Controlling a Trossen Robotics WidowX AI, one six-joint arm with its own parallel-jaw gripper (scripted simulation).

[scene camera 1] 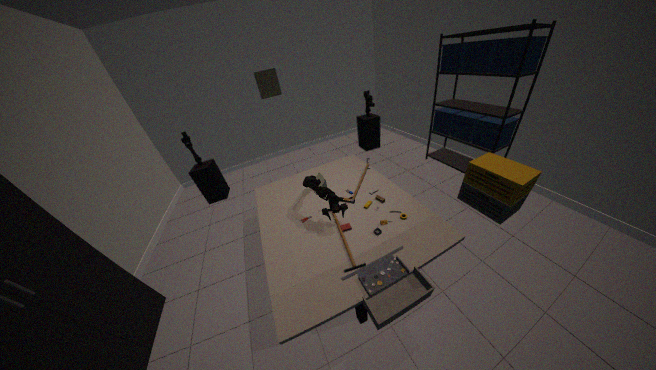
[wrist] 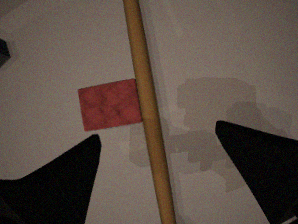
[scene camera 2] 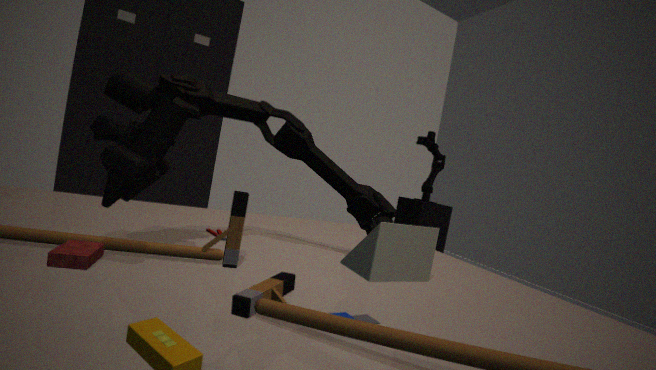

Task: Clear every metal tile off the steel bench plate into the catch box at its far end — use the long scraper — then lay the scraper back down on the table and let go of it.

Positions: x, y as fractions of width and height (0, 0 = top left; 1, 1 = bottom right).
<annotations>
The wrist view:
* my gripper: 0.54, 0.60
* red block: 0.38, 0.47
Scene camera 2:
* my gripper: 0.18, 0.55
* red block: 0.11, 0.69
</annotations>
